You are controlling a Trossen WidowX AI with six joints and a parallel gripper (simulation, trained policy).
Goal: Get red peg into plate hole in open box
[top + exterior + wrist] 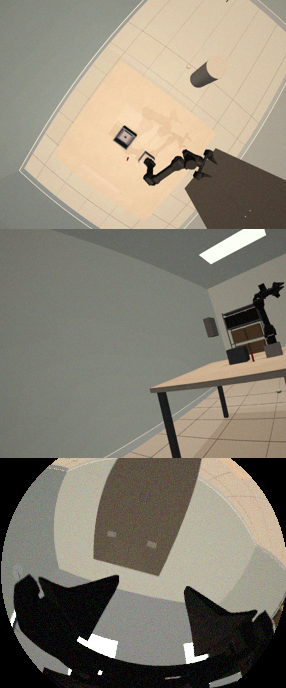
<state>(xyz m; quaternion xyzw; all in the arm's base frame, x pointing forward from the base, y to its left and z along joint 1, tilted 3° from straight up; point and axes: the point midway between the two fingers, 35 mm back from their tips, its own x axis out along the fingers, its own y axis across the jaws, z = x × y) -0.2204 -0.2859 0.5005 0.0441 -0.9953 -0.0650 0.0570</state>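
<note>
My gripper tip is 55 cm above the red peg, 43 cm to the right of it and 41 cm short of it.
</note>
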